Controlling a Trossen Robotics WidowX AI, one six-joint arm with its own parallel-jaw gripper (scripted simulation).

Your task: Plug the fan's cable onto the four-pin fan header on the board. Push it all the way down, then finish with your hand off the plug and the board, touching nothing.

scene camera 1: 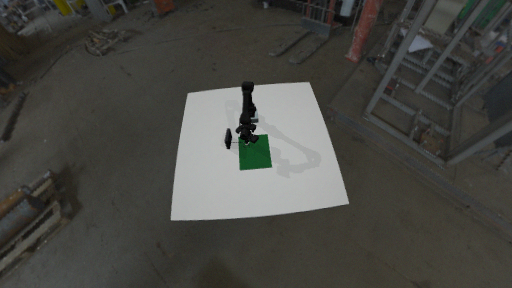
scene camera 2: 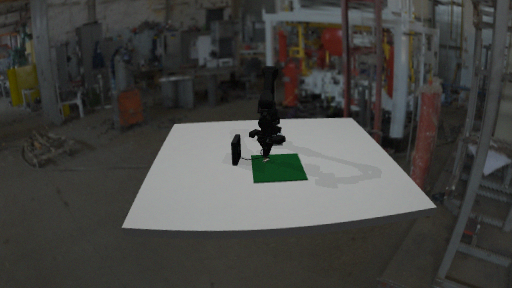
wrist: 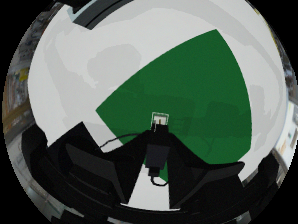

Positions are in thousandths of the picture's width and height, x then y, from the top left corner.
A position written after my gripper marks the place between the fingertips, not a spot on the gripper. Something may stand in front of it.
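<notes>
Looking through the wrist view, I see a black fan (wrist: 263, 600) and a green board (wrist: 666, 377), and with them my own gripper (wrist: 532, 605).
</notes>
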